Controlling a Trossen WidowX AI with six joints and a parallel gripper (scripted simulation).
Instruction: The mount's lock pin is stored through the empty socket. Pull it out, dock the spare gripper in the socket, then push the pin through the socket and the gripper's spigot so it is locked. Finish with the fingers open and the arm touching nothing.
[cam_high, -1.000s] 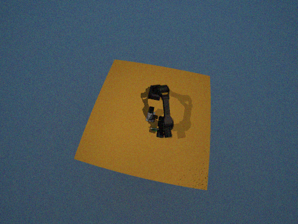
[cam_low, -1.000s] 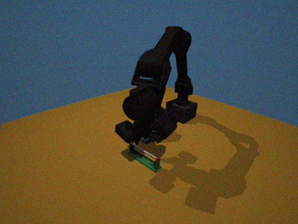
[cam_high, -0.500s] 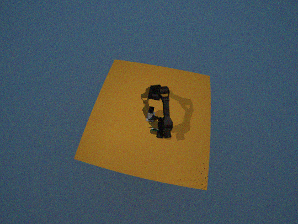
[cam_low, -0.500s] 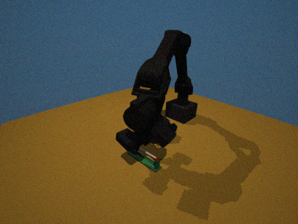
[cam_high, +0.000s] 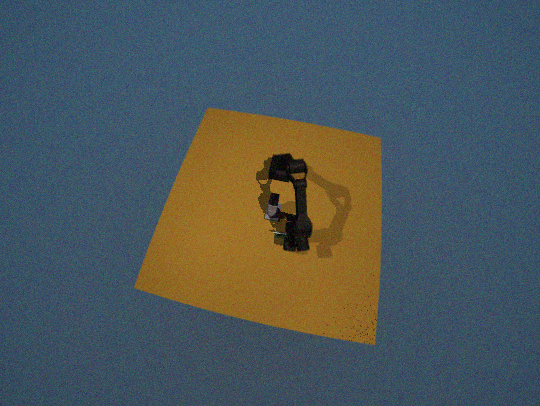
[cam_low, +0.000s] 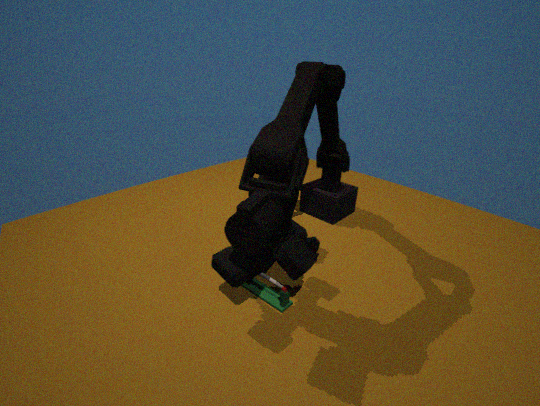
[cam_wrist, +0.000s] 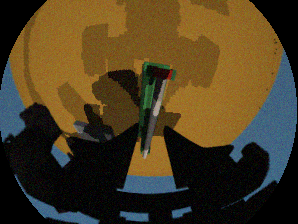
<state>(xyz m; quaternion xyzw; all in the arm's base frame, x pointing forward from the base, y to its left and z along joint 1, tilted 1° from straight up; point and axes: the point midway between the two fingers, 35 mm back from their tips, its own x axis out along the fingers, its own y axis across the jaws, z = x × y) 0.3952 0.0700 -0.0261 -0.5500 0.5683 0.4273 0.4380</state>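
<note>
Right now my gripper tip is 10 mm to the right of the green mount and 10 mm above it. The rest, counted from my gripper tip: grey mount (130 mm behind, 80 mm to the right, 20 mm above); spare gripper (140 mm behind, 80 mm to the right, 90 mm above).
</note>
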